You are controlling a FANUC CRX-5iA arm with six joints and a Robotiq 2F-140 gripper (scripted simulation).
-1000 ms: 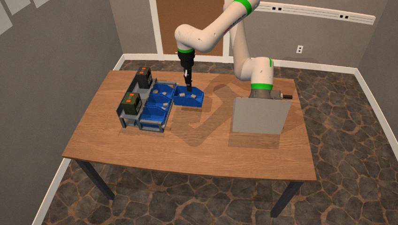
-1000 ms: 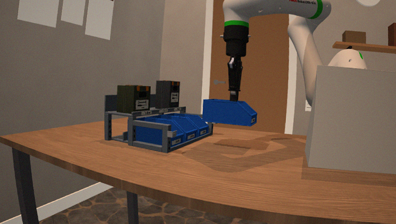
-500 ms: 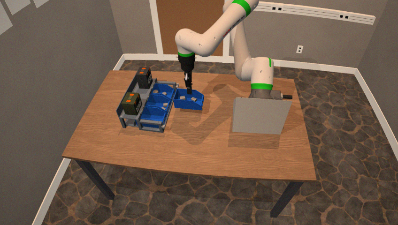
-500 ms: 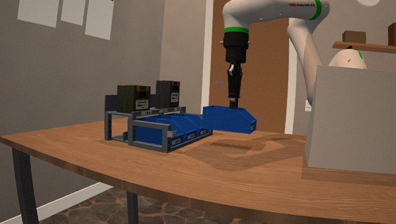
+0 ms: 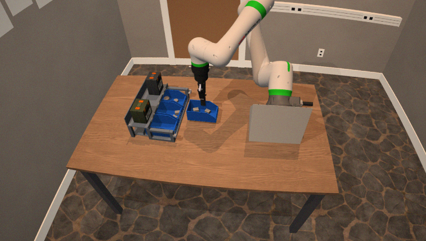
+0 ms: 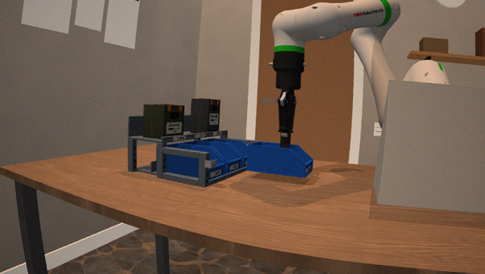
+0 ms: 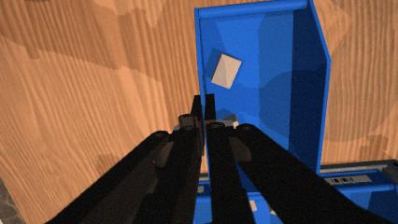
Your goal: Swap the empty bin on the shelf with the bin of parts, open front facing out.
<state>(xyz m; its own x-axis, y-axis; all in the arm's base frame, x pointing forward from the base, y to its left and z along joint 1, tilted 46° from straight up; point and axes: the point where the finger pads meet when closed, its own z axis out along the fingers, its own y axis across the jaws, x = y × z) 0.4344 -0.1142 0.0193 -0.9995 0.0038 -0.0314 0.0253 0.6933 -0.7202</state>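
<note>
Right now the tan part is 30 mm behind my hand, 20 mm to the left of it and 60 mm below it. Also, from my hand: black box 310 mm ahead, 60 mm to the right, 60 mm above; grey shelf 250 mm ahead, 60 mm to the left, 30 mm below.
</note>
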